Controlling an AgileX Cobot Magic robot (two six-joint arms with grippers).
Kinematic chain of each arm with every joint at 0, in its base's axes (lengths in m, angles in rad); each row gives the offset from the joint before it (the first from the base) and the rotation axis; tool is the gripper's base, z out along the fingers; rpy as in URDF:
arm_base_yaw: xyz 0 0 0.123 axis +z
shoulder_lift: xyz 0 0 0 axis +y
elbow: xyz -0.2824 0 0.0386 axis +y
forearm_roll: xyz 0.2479 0 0.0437 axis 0.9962 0 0.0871
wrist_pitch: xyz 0 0 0 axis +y
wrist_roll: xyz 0.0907 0 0.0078 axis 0.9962 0 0.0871
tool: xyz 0 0 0 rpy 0 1.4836 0
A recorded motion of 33 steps. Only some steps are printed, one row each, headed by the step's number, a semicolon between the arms.
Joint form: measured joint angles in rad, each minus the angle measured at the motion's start. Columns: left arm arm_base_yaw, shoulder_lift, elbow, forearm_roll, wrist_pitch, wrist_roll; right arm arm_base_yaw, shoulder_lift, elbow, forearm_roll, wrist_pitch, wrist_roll.
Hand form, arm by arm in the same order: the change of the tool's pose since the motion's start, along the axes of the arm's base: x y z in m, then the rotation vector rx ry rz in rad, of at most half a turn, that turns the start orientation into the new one. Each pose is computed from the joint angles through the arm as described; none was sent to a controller.
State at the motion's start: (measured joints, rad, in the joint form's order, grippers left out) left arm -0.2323 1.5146 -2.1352 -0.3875 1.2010 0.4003; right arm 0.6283 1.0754 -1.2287 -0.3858 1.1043 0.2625
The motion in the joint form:
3: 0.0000 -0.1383 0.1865 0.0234 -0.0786 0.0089; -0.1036 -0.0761 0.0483 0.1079 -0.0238 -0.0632
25: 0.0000 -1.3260 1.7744 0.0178 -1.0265 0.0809; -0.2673 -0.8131 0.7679 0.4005 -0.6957 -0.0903
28: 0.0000 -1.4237 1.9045 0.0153 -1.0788 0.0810; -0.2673 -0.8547 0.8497 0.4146 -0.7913 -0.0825
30: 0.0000 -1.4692 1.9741 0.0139 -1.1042 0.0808; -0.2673 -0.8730 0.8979 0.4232 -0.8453 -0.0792
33: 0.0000 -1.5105 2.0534 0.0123 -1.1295 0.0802; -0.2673 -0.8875 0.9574 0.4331 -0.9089 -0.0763
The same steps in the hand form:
3: -0.0274 0.0094 -0.0064 0.0008 -0.0289 0.0335; -0.0117 -0.0204 -0.0015 0.0685 0.0064 -0.0249
25: -0.2060 0.0758 -0.2404 -0.1984 -0.4967 0.3203; -0.1184 -0.0678 -0.0934 0.5659 -0.5093 0.0136
28: -0.2105 0.0786 -0.2734 -0.2066 -0.5113 0.3391; -0.1189 -0.0677 -0.1089 0.6060 -0.5531 0.0168
30: -0.2111 0.0796 -0.2919 -0.2074 -0.5105 0.3486; -0.1183 -0.0674 -0.1187 0.6257 -0.5715 0.0169
33: -0.2101 0.0802 -0.3140 -0.2029 -0.4967 0.3585; -0.1165 -0.0668 -0.1318 0.6440 -0.5847 0.0147

